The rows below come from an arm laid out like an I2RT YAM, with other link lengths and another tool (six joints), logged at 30 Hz.
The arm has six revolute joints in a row. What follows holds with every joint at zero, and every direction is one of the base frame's.
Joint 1 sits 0.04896 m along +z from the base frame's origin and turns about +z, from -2.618 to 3.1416 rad.
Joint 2 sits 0.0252 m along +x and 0.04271 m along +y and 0.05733 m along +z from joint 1 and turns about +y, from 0 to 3.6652 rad.
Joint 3 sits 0.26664 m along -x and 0.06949 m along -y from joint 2 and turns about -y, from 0 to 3.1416 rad.
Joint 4 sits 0.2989 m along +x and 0.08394 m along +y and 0.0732 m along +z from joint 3 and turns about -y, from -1.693 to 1.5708 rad.
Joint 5 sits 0.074 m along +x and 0.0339 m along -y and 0.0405 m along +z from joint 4 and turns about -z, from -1.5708 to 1.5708 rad.
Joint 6 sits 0.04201 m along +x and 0.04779 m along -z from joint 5 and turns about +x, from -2.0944 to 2.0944 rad.
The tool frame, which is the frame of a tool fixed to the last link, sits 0.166 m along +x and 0.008 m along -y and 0.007 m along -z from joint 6; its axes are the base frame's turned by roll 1.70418, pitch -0.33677 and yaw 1.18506 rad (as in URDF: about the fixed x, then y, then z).
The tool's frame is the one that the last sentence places.
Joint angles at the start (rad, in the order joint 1, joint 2, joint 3, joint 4, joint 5, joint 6): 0.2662, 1.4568, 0.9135, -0.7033, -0.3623, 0.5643
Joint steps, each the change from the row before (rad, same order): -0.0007, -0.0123, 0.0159, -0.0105, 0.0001, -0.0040; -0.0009, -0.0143, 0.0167, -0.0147, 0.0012, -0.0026; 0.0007, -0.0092, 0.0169, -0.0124, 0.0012, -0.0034; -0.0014, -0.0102, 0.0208, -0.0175, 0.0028, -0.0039; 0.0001, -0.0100, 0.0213, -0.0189, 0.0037, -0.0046; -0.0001, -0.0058, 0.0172, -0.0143, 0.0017, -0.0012; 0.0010, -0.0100, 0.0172, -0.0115, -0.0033, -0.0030; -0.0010, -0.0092, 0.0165, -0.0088, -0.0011, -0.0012; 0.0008, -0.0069, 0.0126, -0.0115, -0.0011, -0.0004; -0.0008, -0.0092, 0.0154, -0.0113, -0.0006, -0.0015; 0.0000, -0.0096, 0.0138, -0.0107, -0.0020, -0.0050; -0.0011, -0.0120, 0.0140, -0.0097, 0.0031, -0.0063
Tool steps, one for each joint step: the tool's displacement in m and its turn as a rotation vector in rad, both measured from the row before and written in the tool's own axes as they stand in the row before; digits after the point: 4 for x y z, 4 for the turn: 0.0038, 0.0021, -0.0090, -0.0131, 0.0132, -0.0053; 0.0031, 0.0018, -0.0097, -0.0126, 0.0115, -0.0033; 0.0033, 0.0015, -0.0082, -0.0110, 0.0094, -0.0053; 0.0029, 0.0024, -0.0096, -0.0126, 0.0083, -0.0032; 0.0027, 0.0018, -0.0096, -0.0126, 0.0069, -0.0049; 0.0022, 0.0014, -0.0072, -0.0075, 0.0054, -0.0016; 0.0038, 0.0007, -0.0090, -0.0089, 0.0136, -0.0066; 0.0035, 0.0020, -0.0086, -0.0111, 0.0131, -0.0025; 0.0020, 0.0001, -0.0062, -0.0045, 0.0066, -0.0024; 0.0025, 0.0012, -0.0081, -0.0091, 0.0101, -0.0024; 0.0025, 0.0005, -0.0077, -0.0088, 0.0105, -0.0068; 0.0020, 0.0019, -0.0086, -0.0157, 0.0099, -0.0059
